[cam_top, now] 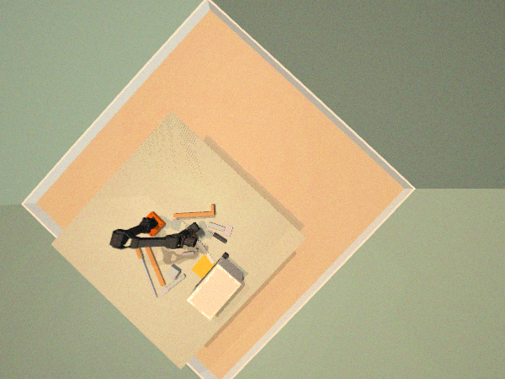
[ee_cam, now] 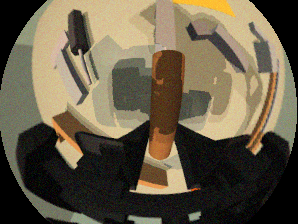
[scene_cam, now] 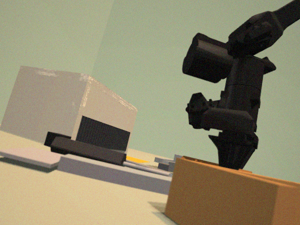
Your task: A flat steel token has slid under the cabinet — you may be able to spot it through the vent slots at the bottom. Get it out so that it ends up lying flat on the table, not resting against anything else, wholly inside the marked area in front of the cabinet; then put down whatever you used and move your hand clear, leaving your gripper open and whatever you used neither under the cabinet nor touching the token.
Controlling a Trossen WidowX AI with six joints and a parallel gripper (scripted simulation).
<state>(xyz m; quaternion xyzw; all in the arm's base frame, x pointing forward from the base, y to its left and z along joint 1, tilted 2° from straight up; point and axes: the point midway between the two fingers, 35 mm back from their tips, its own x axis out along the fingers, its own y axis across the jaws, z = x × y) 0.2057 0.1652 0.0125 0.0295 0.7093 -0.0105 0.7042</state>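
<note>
Right now my gripper tip is 130 mm short of the dark screwdriver and 120 mm to the right of it. Also, from my gripper tip: token 420 mm ahead, 70 mm to the right; then orange stick 40 mm ahead, 350 mm to the right.
</note>
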